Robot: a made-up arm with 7 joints. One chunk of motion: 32 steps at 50 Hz.
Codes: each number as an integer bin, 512 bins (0 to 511) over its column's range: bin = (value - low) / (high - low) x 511, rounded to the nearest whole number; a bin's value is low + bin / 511 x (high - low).
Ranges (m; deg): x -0.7..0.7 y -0.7..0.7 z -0.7..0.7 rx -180..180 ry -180..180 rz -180..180
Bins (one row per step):
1: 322 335 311 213 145 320
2: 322 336 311 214 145 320
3: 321 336 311 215 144 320
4: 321 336 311 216 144 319
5: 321 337 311 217 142 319
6: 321 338 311 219 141 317
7: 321 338 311 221 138 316
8: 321 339 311 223 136 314
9: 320 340 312 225 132 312
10: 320 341 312 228 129 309
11: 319 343 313 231 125 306
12: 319 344 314 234 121 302
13: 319 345 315 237 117 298
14: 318 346 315 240 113 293
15: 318 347 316 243 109 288
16: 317 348 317 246 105 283
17: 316 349 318 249 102 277
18: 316 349 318 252 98 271
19: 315 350 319 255 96 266
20: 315 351 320 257 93 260
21: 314 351 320 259 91 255
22: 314 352 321 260 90 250
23: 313 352 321 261 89 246
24: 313 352 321 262 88 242
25: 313 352 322 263 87 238
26: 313 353 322 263 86 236
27: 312 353 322 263 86 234
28: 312 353 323 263 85 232
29: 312 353 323 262 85 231
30: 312 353 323 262 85 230
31: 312 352 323 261 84 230
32: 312 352 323 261 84 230
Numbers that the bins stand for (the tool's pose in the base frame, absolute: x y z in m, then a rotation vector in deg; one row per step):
1: 0.1822 0.2178 0.1521 -29.94 -77.85 45.44
2: 0.1822 0.2205 0.1521 -29.24 -77.85 45.44
3: 0.1795 0.2205 0.1521 -28.53 -78.55 45.44
4: 0.1795 0.2205 0.1521 -27.83 -78.55 44.74
5: 0.1795 0.2233 0.1521 -27.12 -79.96 44.74
6: 0.1795 0.2260 0.1521 -25.71 -80.67 43.33
7: 0.1795 0.2260 0.1521 -24.31 -82.78 42.62
8: 0.1795 0.2288 0.1521 -22.90 -84.19 41.21
9: 0.1767 0.2315 0.1548 -21.49 -87.01 39.80
10: 0.1767 0.2342 0.1548 -19.37 -89.12 37.69
11: 0.1740 0.2397 0.1575 -17.26 -91.94 35.58
12: 0.1740 0.2425 0.1603 -15.15 -94.76 32.76
13: 0.1740 0.2452 0.1630 -13.03 -97.57 29.94
14: 0.1712 0.2479 0.1630 -10.92 -100.39 26.42
15: 0.1712 0.2507 0.1658 -8.81 -103.21 22.90
16: 0.1685 0.2534 0.1685 -6.69 -106.03 19.37
17: 0.1658 0.2562 0.1712 -4.58 -108.14 15.15
18: 0.1658 0.2562 0.1712 -2.47 -110.96 10.92
19: 0.1630 0.2589 0.1740 -0.35 -112.37 7.40
20: 0.1630 0.2616 0.1767 1.06 -114.48 3.17
21: 0.1603 0.2616 0.1767 2.47 -115.89 -0.35
22: 0.1603 0.2644 0.1795 3.17 -116.59 -3.87
23: 0.1575 0.2644 0.1795 3.87 -117.30 -6.69
24: 0.1575 0.2644 0.1795 4.58 -118.00 -9.51
25: 0.1575 0.2644 0.1822 5.28 -118.71 -12.33
26: 0.1575 0.2671 0.1822 5.28 -119.41 -13.74
27: 0.1548 0.2671 0.1822 5.28 -119.41 -15.15
28: 0.1548 0.2671 0.1849 5.28 -120.12 -16.56
29: 0.1548 0.2671 0.1849 4.58 -120.12 -17.26
30: 0.1548 0.2671 0.1849 4.58 -120.12 -17.96
31: 0.1548 0.2644 0.1849 3.87 -120.82 -17.96
32: 0.1548 0.2644 0.1849 3.87 -120.82 -17.96

